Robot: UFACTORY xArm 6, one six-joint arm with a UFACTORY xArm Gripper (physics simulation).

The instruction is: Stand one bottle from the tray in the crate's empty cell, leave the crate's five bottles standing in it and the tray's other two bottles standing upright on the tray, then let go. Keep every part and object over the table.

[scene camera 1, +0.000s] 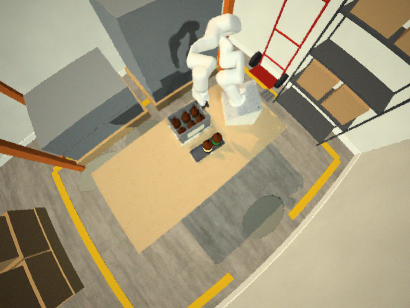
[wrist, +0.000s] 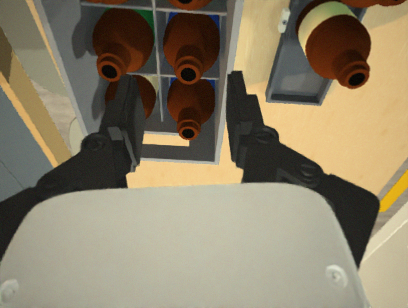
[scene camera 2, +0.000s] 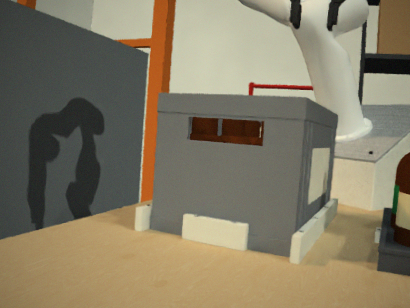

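Seen in the pictures: gripper, fingertip midpoint: [scene camera 1: 200,105] [wrist: 183,95] [scene camera 2: 312,28]; arm's base at its link origin: [scene camera 1: 237,99] [scene camera 2: 345,131].
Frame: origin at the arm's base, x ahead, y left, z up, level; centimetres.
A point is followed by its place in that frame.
Note:
The grey crate [scene camera 1: 185,137] @[z -5.6, x 48.9, y -11.3 cm] [scene camera 2: 230,185] @[z -8.2, x 50.8, y -20.1 cm] [wrist: 207,152] @[z 0.5, x 51.7, y -13.9 cm] stands on the table with brown bottles upright in both rows. In the wrist view each cell that shows has a bottle, such as this near bottle [wrist: 191,102] @[z -3.0, x 44.8, y -15.0 cm]. The dark tray [scene camera 1: 196,158] @[z -14.8, x 54.4, y 3.7 cm] [scene camera 2: 392,261] @[z -14.0, x 54.6, y -2.2 cm] [wrist: 297,77] @[z -14.8, x 51.4, y 2.1 cm] lies beside the crate. It bears a cream-labelled bottle [scene camera 1: 207,145] @[z -3.1, x 44.0, y 5.8 cm] [wrist: 336,47] @[z -3.4, x 40.4, y 3.8 cm] and a green-labelled bottle [scene camera 1: 216,137] @[z -1.8, x 35.5, y 7.2 cm], both upright. My gripper [scene camera 1: 205,104] @[z 15.7, x 30.8, y -11.1 cm] [scene camera 2: 314,22] @[z 15.7, x 30.8, y -11.1 cm] [wrist: 183,95] @[z 15.7, x 30.8, y -11.1 cm] is open and empty, raised higher than the crate's rim, near its robot-side end. The crate's walls hide the bottles' lower parts.
Cream blocks [scene camera 2: 215,231] @[z -13.6, x 51.6, y -21.3 cm] stand on the table [scene camera 1: 145,200] @[z -15.3, x 103.7, y -4.6 cm] against the crate's foot. The pale robot base [scene camera 1: 242,107] @[z 1.3, x 4.3, y 7.6 cm] is at the table's end near the crate. A large grey cabinet [scene camera 1: 165,45] stands behind, and a red hand truck [scene camera 1: 263,77] stands beyond the base.

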